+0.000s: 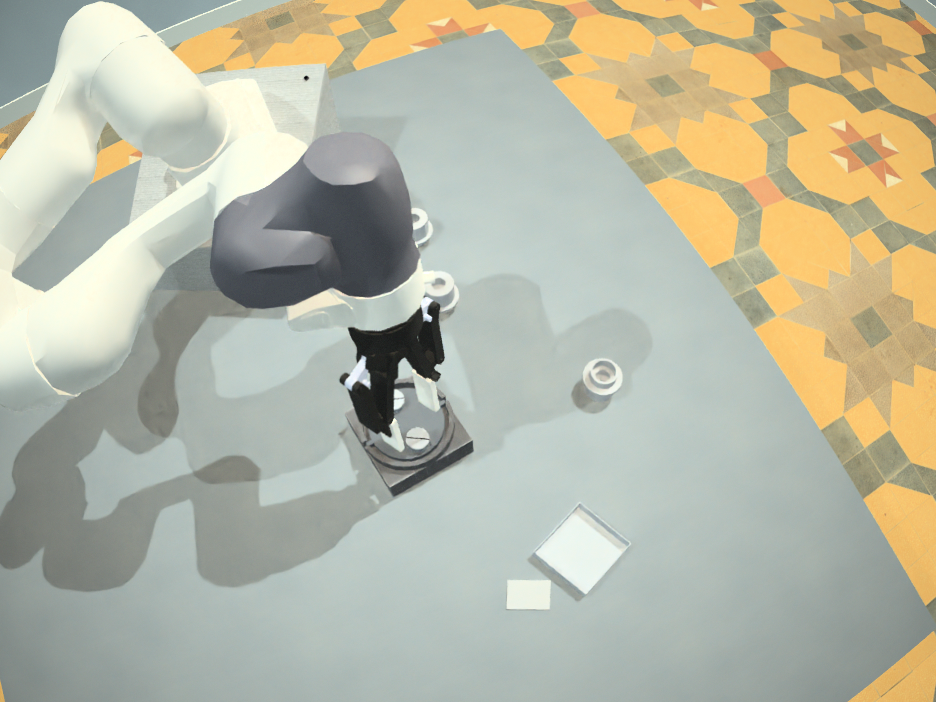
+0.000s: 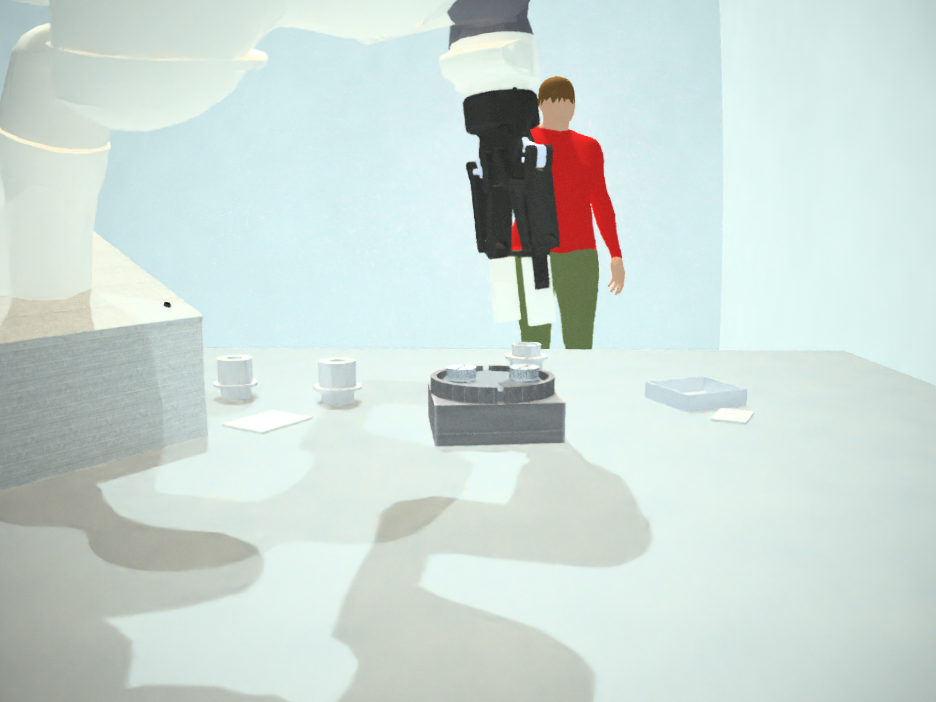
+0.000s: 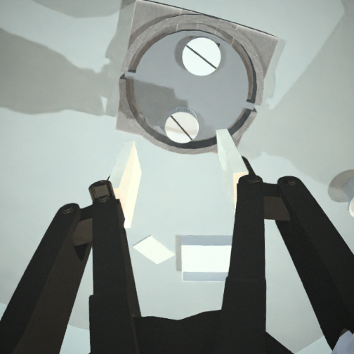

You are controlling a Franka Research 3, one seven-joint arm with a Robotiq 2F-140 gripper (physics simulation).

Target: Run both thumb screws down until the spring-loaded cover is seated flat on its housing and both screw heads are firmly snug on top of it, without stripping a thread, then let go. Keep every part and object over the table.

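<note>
The square dark housing (image 1: pixel 462 447) (image 2: pixel 498 423) (image 3: pixel 265 46) stands on the table with a round rim. The grey cover (image 1: pixel 437 428) (image 3: pixel 220 100) lies inside the rim. One slotted screw head (image 1: pixel 417 439) (image 2: pixel 523 372) (image 3: pixel 182 127) is on the tray side; the other screw head (image 1: pixel 398 399) (image 2: pixel 461 373) (image 3: pixel 201 56) is on the robot-base side. Both heads stand above the cover at similar height; whether they are snug or the cover is flat, I cannot tell. My gripper (image 1: pixel 416 429) (image 2: pixel 523 321) (image 3: pixel 177 152) is partly open and empty, clear above the housing near the tray-side screw.
A shallow tray (image 1: pixel 602 525) (image 2: pixel 669 398) (image 3: pixel 207 240) and a white card (image 1: pixel 528 594) (image 2: pixel 732 415) (image 3: pixel 154 249) lie off to one side. Flanged round parts stand behind the housing (image 2: pixel 498 436) and nearer the robot base. A person in red stands beyond the table.
</note>
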